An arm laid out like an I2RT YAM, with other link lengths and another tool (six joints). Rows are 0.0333 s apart.
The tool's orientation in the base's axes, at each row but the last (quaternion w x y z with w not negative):
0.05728, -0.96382, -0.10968, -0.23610
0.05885, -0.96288, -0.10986, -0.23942
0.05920, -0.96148, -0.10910, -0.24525
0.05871, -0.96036, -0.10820, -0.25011
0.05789, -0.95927, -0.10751, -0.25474
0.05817, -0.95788, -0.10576, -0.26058
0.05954, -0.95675, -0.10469, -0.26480
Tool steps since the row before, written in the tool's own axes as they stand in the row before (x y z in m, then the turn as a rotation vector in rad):
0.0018, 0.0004, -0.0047, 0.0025, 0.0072, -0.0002
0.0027, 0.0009, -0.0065, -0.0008, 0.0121, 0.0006
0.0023, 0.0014, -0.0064, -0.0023, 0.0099, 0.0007
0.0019, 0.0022, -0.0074, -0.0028, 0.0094, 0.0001
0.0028, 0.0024, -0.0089, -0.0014, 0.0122, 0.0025
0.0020, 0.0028, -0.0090, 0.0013, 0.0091, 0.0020
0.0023, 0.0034, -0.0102, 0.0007, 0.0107, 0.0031
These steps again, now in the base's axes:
-0.0004, -0.0008, 0.0050, 0.0038, -0.0066, 0.0009
-0.0004, -0.0015, 0.0069, 0.0025, -0.0118, -0.0016
-0.0006, -0.0020, 0.0066, 0.0007, -0.0099, -0.0023
-0.0013, -0.0030, 0.0072, -0.0001, -0.0096, -0.0020
-0.0013, -0.0033, 0.0090, 0.0029, -0.0117, -0.0035
-0.0020, -0.0039, 0.0086, 0.0042, -0.0083, -0.0016
-0.0023, -0.0046, 0.0097, 0.0046, -0.0097, -0.0029

